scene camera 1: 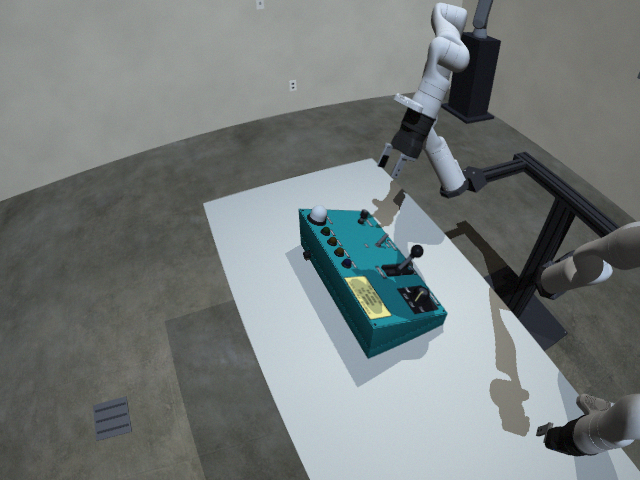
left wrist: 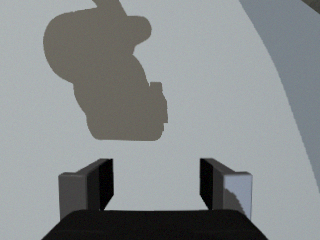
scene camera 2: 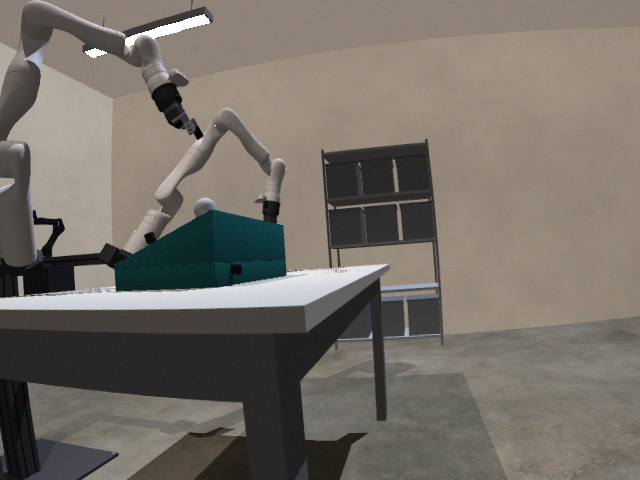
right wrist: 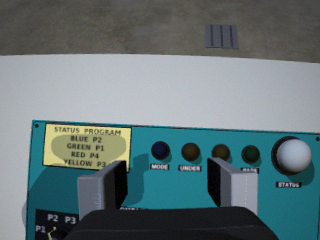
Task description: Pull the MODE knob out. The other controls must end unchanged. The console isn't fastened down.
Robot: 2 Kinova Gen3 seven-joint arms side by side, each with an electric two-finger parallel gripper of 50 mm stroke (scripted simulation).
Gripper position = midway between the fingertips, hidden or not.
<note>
I see my left gripper [scene camera 1: 548,435], my right gripper [scene camera 1: 386,171] and a teal console [scene camera 2: 215,249].
My left gripper shows as well in the left wrist view [left wrist: 156,177]. My right gripper shows as well in scene camera 2 [scene camera 2: 196,135] and in the right wrist view [right wrist: 167,176]. The left wrist view does not show the teal console: it is out of frame.
</note>
